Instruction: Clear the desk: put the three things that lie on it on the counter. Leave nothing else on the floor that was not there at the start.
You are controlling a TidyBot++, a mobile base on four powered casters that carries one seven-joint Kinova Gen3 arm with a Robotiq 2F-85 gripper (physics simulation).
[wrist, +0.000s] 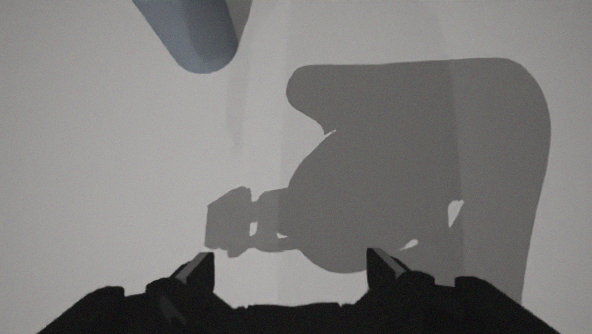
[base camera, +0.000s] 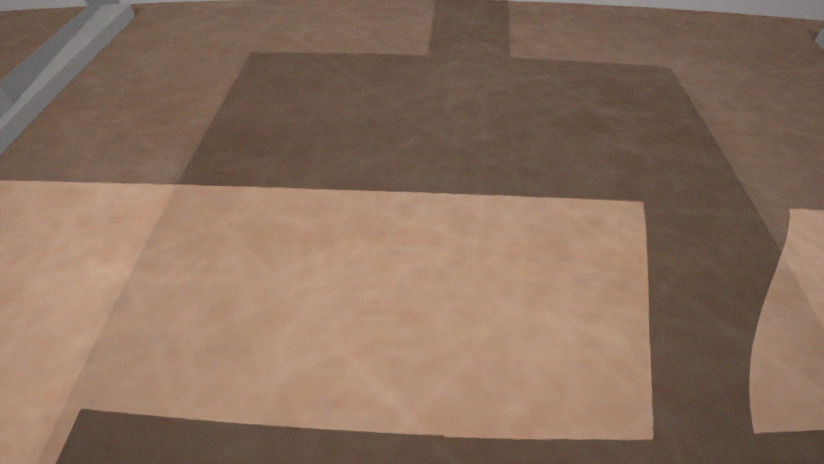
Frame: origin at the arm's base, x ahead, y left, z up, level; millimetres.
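Seen in the pictures: gripper, fingertip midpoint: (wrist: pixel 291 266).
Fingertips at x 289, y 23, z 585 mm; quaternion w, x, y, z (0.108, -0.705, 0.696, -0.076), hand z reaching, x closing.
Note:
A point is followed by its place in that frame.
A blue-grey thing with a rounded end (wrist: pixel 192 40) @(x 433, y 89, z 591 mm) lies on the light grey desk top (wrist: pixel 100 150) @(x 369, y 167, z 554 mm) at the upper left of the wrist view. Part of it is cut off by the top edge of the view. My gripper (wrist: pixel 291 266) @(x 289, y 23, z 585 mm) is open above the desk top, with nothing between its fingers. The blue-grey thing is ahead of the gripper and to its left, apart from the fingers. The other two things and the counter do not show in either view.
In the base camera view a grey foot bar of the desk (base camera: pixel 74 69) @(x 709, y 515, z -387 mm) runs along the floor (base camera: pixel 374 305) @(x 339, y 43, z -396 mm) at the upper left. The tip of another grey piece (base camera: pixel 820 38) @(x 890, y -649, z -385 mm) shows at the right edge. A pale wall runs along the top. Arm shadows fall on the desk top.

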